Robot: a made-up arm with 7 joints. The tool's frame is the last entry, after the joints. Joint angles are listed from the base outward.
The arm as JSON. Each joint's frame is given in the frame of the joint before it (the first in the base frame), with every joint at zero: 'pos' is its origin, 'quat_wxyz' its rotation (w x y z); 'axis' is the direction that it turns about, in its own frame. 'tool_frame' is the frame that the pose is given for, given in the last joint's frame.
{
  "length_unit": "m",
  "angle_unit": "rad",
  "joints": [
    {
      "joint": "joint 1",
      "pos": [
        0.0,
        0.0,
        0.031
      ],
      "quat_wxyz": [
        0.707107,
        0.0,
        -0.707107,
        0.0
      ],
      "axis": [
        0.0,
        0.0,
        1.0
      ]
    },
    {
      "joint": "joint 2",
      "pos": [
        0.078,
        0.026,
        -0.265
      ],
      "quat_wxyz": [
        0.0,
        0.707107,
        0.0,
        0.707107
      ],
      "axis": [
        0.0,
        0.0,
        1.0
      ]
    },
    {
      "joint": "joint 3",
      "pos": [
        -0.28,
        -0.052,
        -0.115
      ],
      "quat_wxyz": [
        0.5,
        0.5,
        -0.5,
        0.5
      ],
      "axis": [
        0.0,
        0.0,
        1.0
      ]
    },
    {
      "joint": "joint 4",
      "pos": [
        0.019,
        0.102,
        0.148
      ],
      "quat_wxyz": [
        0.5,
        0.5,
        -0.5,
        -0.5
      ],
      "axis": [
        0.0,
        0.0,
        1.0
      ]
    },
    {
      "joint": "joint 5",
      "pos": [
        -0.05,
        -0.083,
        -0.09
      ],
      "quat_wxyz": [
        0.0,
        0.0,
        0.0,
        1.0
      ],
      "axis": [
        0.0,
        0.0,
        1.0
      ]
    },
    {
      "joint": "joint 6",
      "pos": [
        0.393,
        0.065,
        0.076
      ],
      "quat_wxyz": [
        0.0,
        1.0,
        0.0,
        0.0
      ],
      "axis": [
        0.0,
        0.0,
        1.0
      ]
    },
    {
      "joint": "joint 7",
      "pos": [
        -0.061,
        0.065,
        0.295
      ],
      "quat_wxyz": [
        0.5,
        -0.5,
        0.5,
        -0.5
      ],
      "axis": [
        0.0,
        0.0,
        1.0
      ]
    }
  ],
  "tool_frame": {
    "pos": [
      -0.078,
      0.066,
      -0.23
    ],
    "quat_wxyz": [
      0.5,
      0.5,
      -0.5,
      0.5
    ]
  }
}
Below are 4 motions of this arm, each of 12 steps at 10 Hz.
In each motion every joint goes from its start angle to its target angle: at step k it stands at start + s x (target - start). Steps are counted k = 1, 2, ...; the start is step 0. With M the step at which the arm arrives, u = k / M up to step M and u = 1 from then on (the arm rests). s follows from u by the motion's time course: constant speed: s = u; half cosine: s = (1 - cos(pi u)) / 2; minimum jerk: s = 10 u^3 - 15 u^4 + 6 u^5.
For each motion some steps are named. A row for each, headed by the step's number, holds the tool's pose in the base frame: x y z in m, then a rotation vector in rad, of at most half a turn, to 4 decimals.
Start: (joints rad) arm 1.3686 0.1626 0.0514 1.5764 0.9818 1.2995 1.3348
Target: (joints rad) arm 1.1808 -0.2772 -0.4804 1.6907 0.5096 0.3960 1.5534
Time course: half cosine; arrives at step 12
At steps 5, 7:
5: 0.2770 0.3850 -0.1482 0.2015 -1.4528 -0.1931
7: 0.3071 0.3586 -0.0884 0.3814 -1.7255 -0.1238

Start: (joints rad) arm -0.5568 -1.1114 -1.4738 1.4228 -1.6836 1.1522 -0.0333
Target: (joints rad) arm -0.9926 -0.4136 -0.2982 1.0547 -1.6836 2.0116 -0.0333
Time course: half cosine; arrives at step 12
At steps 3, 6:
3: 0.2375 -0.2771 0.2161 -0.7006 -0.4689 0.3414
6: 0.4560 -0.5167 0.1629 -0.2741 -0.5913 0.9780

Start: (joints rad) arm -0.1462 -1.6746 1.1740 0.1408 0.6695 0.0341 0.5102
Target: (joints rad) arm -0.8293 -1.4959 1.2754 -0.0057 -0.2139 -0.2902 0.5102
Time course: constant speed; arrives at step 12
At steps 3, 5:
3: 0.3761 -0.5614 -0.3650 1.1074 1.1536 -2.1701
5: 0.4333 -0.5045 -0.4382 1.2587 1.2528 -1.9976

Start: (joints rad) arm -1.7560 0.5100 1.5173 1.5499 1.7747 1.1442 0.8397
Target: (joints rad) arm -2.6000 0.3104 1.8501 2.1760 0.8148 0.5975 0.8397
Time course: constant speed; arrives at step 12
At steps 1, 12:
1: 0.6146 -0.1997 0.6878 0.6455 0.8506 -0.8693
12: 0.7743 -0.3864 0.3419 0.9181 1.1268 -0.4349

